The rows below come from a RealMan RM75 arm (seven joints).
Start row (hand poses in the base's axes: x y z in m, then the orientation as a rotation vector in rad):
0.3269 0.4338 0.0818 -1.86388 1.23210 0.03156
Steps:
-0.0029 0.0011 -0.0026 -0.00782 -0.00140 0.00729
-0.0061 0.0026 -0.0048 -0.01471 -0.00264 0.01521
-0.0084 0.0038 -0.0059 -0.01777 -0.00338 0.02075
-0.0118 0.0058 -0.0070 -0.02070 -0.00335 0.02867
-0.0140 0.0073 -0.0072 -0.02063 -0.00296 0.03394
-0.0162 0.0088 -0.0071 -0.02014 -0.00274 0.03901
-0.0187 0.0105 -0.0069 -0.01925 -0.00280 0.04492
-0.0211 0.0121 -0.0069 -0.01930 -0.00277 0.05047
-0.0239 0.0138 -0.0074 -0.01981 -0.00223 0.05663
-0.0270 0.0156 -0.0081 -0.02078 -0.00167 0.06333
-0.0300 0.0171 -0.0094 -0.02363 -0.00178 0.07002
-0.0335 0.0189 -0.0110 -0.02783 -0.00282 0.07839
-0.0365 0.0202 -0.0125 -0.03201 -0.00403 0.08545
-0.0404 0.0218 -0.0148 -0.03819 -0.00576 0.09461
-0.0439 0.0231 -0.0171 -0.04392 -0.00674 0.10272
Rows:
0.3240 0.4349 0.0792 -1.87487 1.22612 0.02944
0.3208 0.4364 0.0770 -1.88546 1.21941 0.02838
0.3185 0.4376 0.0759 -1.89136 1.21439 0.02884
0.3151 0.4396 0.0748 -1.89876 1.20763 0.03140
0.3129 0.4411 0.0746 -1.90200 1.20293 0.03468
0.3107 0.4426 0.0747 -1.90471 1.19820 0.03796
0.3082 0.4443 0.0749 -1.90752 1.19241 0.04167
0.3058 0.4459 0.0749 -1.91093 1.18720 0.04470
0.3030 0.4476 0.0744 -1.91520 1.18186 0.04826
0.2999 0.4494 0.0737 -1.92018 1.17611 0.05186
0.2969 0.4509 0.0724 -1.92664 1.17029 0.05367
0.2934 0.4527 0.0708 -1.93506 1.16250 0.05471
0.2904 0.4540 0.0693 -1.94263 1.15582 0.05488
0.2865 0.4556 0.0670 -1.95305 1.14715 0.05448
0.2830 0.4569 0.0647 -1.96260 1.13986 0.05450

